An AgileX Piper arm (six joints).
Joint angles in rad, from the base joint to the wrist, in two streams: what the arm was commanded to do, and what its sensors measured. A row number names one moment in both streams.
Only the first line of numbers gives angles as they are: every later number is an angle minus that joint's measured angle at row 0.
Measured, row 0: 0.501, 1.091, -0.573, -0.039, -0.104, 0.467
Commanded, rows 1 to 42: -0.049, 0.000, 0.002, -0.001, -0.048, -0.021; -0.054, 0.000, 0.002, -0.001, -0.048, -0.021; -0.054, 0.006, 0.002, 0.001, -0.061, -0.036; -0.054, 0.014, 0.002, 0.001, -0.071, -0.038; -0.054, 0.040, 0.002, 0.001, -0.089, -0.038; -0.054, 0.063, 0.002, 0.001, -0.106, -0.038; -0.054, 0.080, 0.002, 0.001, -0.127, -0.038; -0.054, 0.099, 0.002, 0.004, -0.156, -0.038; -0.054, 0.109, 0.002, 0.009, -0.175, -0.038; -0.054, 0.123, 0.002, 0.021, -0.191, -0.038; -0.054, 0.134, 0.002, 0.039, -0.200, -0.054; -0.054, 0.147, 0.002, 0.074, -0.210, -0.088; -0.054, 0.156, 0.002, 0.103, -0.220, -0.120; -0.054, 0.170, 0.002, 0.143, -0.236, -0.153; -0.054, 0.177, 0.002, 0.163, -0.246, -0.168; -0.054, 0.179, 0.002, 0.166, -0.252, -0.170; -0.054, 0.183, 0.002, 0.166, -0.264, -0.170; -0.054, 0.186, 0.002, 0.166, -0.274, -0.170; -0.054, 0.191, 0.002, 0.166, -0.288, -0.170; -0.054, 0.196, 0.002, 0.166, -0.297, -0.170; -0.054, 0.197, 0.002, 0.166, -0.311, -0.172; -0.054, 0.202, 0.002, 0.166, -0.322, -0.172; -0.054, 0.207, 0.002, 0.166, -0.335, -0.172; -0.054, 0.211, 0.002, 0.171, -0.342, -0.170; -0.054, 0.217, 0.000, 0.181, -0.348, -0.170; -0.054, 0.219, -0.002, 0.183, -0.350, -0.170; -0.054, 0.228, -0.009, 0.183, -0.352, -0.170; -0.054, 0.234, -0.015, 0.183, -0.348, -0.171; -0.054, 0.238, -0.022, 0.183, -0.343, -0.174; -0.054, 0.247, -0.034, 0.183, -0.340, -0.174; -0.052, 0.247, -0.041, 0.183, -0.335, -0.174; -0.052, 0.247, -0.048, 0.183, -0.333, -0.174; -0.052, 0.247, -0.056, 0.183, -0.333, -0.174; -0.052, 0.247, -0.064, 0.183, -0.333, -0.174; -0.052, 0.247, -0.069, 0.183, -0.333, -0.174; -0.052, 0.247, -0.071, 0.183, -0.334, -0.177; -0.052, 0.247, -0.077, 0.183, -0.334, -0.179; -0.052, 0.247, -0.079, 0.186, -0.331, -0.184; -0.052, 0.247, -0.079, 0.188, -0.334, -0.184; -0.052, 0.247, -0.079, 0.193, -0.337, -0.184; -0.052, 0.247, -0.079, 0.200, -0.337, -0.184; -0.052, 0.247, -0.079, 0.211, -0.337, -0.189
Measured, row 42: -0.051, 0.247, -0.073, 0.187, -0.327, -0.174
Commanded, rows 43 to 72: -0.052, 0.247, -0.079, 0.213, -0.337, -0.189; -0.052, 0.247, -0.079, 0.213, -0.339, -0.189; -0.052, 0.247, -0.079, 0.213, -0.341, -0.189; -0.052, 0.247, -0.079, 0.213, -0.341, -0.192; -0.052, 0.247, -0.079, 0.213, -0.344, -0.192; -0.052, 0.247, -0.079, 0.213, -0.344, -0.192; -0.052, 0.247, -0.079, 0.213, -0.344, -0.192; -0.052, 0.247, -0.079, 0.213, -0.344, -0.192; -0.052, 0.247, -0.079, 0.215, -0.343, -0.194; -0.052, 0.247, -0.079, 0.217, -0.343, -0.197; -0.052, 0.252, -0.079, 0.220, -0.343, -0.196; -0.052, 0.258, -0.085, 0.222, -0.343, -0.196; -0.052, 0.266, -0.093, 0.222, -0.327, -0.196; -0.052, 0.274, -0.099, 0.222, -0.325, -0.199; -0.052, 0.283, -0.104, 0.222, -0.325, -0.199; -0.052, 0.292, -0.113, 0.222, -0.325, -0.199; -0.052, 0.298, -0.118, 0.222, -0.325, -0.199; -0.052, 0.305, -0.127, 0.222, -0.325, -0.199; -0.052, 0.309, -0.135, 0.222, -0.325, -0.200; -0.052, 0.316, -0.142, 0.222, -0.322, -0.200; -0.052, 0.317, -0.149, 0.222, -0.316, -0.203; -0.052, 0.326, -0.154, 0.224, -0.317, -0.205; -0.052, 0.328, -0.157, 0.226, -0.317, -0.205; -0.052, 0.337, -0.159, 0.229, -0.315, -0.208; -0.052, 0.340, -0.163, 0.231, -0.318, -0.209; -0.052, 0.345, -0.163, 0.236, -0.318, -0.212; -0.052, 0.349, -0.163, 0.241, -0.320, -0.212; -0.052, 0.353, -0.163, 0.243, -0.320, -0.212; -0.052, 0.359, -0.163, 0.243, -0.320, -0.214; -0.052, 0.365, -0.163, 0.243, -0.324, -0.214
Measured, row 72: -0.047, 0.335, -0.163, 0.234, -0.349, -0.201
